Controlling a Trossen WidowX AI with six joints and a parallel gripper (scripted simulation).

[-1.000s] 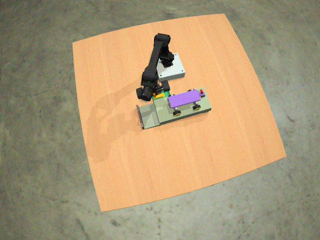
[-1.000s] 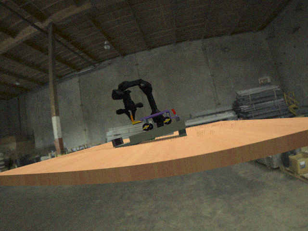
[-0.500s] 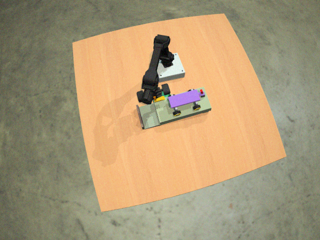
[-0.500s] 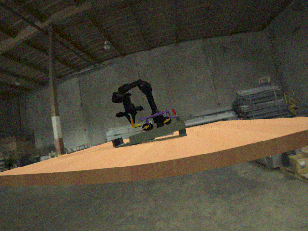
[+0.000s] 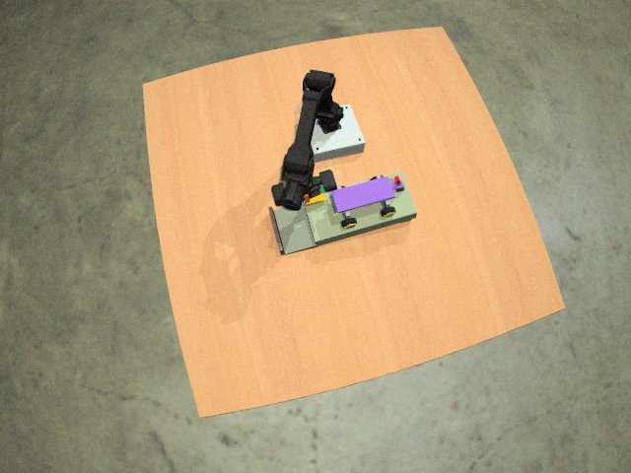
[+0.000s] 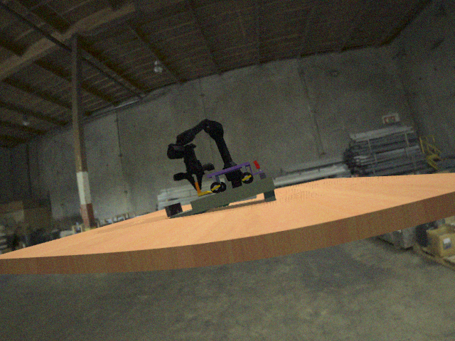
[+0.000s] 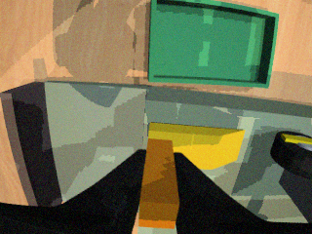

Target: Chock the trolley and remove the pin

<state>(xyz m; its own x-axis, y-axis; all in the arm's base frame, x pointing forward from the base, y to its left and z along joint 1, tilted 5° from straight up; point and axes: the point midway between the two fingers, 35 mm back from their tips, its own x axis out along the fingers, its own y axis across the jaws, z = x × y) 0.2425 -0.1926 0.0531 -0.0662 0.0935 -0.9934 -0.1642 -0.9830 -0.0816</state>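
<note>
The red-headed stop pin lies 270 mm to the left of my gripper tip, 80 mm ahead of it and 40 mm above it. Also, from my gripper tip: yellow chock (20 mm to the left, 10 mm below, 10 mm ahead); green tray (100 mm below, 60 mm to the left, 60 mm behind); end stop (120 mm to the right, 60 mm below, 40 mm ahead).
</note>
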